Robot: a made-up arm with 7 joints.
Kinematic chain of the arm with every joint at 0, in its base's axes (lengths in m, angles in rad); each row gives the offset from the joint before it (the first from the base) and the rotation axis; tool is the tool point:
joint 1: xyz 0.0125 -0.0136 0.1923 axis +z
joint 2: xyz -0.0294 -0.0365 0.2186 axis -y
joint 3: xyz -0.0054 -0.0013 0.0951 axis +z
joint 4: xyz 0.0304 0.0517 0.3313 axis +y
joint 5: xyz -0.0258 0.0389 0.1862 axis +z
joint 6: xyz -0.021 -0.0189 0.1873 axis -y
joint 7: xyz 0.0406 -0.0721 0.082 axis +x
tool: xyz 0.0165 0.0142 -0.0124
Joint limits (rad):
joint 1: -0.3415..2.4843
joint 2: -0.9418..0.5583
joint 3: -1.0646..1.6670
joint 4: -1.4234..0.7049
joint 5: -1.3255..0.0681
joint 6: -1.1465..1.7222
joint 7: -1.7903..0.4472
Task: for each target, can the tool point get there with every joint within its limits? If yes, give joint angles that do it. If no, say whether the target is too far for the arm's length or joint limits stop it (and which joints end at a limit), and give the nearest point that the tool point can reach.
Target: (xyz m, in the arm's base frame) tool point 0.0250 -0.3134 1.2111
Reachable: yes | joints 1.1970 0.2129 0.8722 -0.2148 -0.7102 -0.1692 -0.5118
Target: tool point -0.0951 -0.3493 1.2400
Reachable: yes | joints 1.2287 0.2883 1.0806 0.2245 -0.7262 1.4094 -0.7720
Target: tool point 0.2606 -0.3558 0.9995
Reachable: yes | joints -0.1085 -0.5357 1.3891 -0.8902 -0.4110 -0.6690 -1.2126
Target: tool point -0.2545 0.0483 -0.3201
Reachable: no: joint limits stop it (at a limit: joint 2, joint 4, joint 6, joint 7) | nearest point -0.5326 0.1128 0.4555 | short by 0.827 m
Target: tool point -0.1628 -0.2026 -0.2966
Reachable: no: joint limits stop it (at a limit: joint 2, joint 4, joint 6, joint 7) | nearest point -0.3678 -0.4236 0.4557 | short by 0.810 m
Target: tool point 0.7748 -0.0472 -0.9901
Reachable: no: too far | nearest point 0.5568 -0.2178 0.4661 | short by 1.482 m
